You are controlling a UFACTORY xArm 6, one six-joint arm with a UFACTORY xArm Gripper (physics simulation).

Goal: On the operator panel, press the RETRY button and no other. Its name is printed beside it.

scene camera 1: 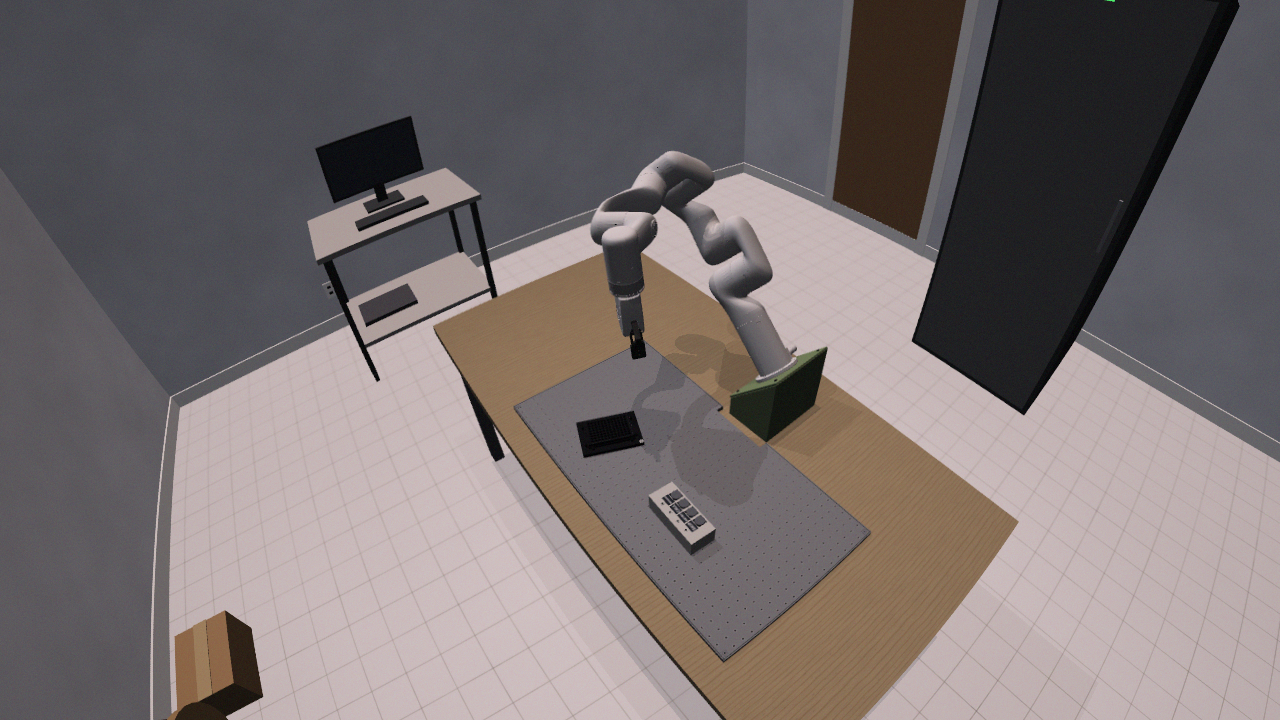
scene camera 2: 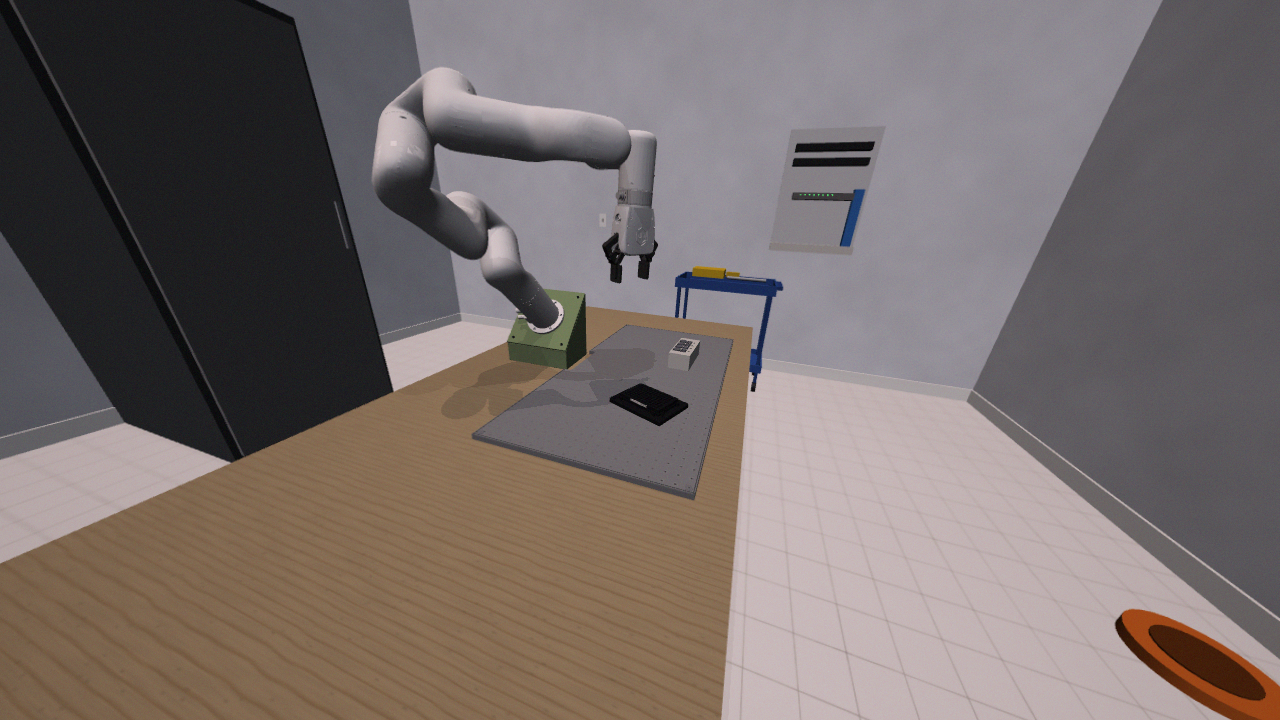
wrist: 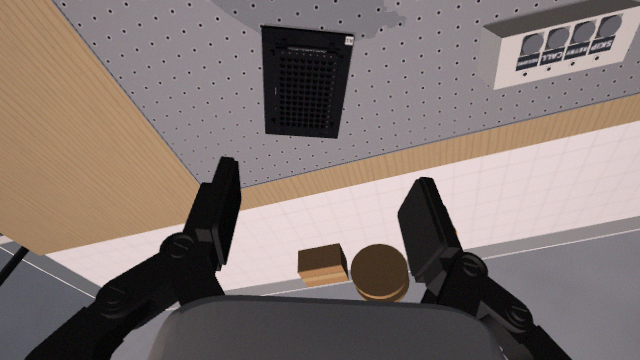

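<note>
The operator panel is a pale box with several round grey buttons in a row. In the wrist view it is at the upper right, its dark labels upside down. The RETRY button is between the SKIP button and the CALL button; the label of the leftmost button is too blurred to read surely. My gripper is open and empty. It hangs high above the board's end, well away from the panel and beyond the black tray.
The black tray with a grid of holes lies on the grey perforated board, between the gripper's side and the panel. The green arm base stands beside the board on the wooden table.
</note>
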